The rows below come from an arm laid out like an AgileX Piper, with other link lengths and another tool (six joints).
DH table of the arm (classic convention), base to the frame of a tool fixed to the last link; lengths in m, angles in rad. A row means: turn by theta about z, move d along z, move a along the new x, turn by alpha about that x. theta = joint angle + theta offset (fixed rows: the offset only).
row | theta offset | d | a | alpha
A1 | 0 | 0.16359 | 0 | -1.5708
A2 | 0.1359 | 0 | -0.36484 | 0
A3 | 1.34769 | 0 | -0.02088 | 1.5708
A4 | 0 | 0.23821 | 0 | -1.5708
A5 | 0 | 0 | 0 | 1.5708
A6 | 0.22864 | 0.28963 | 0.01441 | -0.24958
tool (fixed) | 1.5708 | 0.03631 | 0 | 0
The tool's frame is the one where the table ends.
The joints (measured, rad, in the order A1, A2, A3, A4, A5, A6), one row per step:
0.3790, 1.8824, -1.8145, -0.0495, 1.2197, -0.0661
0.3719, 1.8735, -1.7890, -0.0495, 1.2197, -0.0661
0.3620, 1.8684, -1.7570, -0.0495, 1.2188, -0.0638
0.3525, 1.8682, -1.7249, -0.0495, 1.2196, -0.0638
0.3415, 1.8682, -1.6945, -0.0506, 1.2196, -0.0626
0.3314, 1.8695, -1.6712, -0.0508, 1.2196, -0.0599
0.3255, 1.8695, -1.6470, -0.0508, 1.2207, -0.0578
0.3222, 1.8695, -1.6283, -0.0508, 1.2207, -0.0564
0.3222, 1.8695, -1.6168, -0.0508, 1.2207, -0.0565
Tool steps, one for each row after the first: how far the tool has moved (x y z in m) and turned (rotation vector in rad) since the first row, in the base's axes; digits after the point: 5 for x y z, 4 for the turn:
-0.00586, -0.00611, -0.00427, -0.0061, 0.0154, -0.0071
-0.01280, -0.01393, -0.01240, -0.0147, 0.0399, -0.0191
-0.02057, -0.02169, -0.02285, -0.0262, 0.0705, -0.0287
-0.02765, -0.03009, -0.03246, -0.0372, 0.0988, -0.0407
-0.03316, -0.03698, -0.04023, -0.0447, 0.1221, -0.0534
-0.04015, -0.04217, -0.04755, -0.0525, 0.1461, -0.0613
-0.04561, -0.04554, -0.05302, -0.0584, 0.1638, -0.0659
-0.04931, -0.04677, -0.05632, -0.0624, 0.1746, -0.0658

